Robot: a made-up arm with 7 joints. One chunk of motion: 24 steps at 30 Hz.
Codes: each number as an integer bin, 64 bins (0 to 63) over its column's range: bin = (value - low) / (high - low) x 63, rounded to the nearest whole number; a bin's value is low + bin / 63 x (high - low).
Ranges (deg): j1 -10..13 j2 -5..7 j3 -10..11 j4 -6..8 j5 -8..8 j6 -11..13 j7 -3..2
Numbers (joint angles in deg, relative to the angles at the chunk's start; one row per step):
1: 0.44 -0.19 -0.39 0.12 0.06 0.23 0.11
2: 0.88 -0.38 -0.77 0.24 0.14 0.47 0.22
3: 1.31 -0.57 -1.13 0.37 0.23 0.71 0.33
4: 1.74 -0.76 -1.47 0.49 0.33 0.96 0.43
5: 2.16 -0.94 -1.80 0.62 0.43 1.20 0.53
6: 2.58 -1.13 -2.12 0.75 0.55 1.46 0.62
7: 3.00 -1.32 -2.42 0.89 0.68 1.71 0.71
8: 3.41 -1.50 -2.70 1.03 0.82 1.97 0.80
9: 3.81 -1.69 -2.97 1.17 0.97 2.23 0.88
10: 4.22 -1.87 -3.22 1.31 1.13 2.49 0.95
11: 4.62 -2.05 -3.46 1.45 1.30 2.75 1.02
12: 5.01 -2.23 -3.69 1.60 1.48 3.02 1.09
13: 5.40 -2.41 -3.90 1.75 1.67 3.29 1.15
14: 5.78 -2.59 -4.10 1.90 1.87 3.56 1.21
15: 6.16 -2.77 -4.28 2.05 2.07 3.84 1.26
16: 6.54 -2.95 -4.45 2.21 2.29 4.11 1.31
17: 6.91 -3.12 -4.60 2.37 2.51 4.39 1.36
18: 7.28 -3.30 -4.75 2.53 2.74 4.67 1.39
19: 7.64 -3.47 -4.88 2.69 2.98 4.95 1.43
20: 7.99 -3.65 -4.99 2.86 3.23 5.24 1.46
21: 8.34 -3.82 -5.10 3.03 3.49 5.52 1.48
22: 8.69 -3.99 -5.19 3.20 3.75 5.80 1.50
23: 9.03 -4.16 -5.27 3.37 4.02 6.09 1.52
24: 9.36 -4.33 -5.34 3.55 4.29 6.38 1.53
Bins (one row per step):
1: 29 25 29 28 32 29 39
2: 30 24 28 28 32 30 41
3: 31 23 27 29 32 31 42
4: 32 22 26 29 33 31 43
5: 33 21 25 30 33 32 44
6: 34 20 24 30 34 33 46
7: 36 19 23 31 34 33 47
8: 37 18 22 32 35 34 48
9: 38 17 21 32 35 35 49
10: 39 16 20 33 36 35 50
11: 40 15 20 34 37 36 51
12: 41 15 19 34 37 37 52
13: 42 14 18 35 38 38 52
14: 43 13 18 36 39 38 53
15: 44 12 17 36 40 39 54
16: 45 11 17 37 41 40 54
17: 46 10 16 38 41 40 55
18: 47 9 16 38 42 41 55
19: 48 8 15 39 43 42 56
20: 49 7 15 40 44 43 56
21: 50 6 15 41 45 43 56
22: 51 5 14 41 46 44 57
23: 52 4 14 42 47 45 57
24: 53 4 14 43 48 46 57

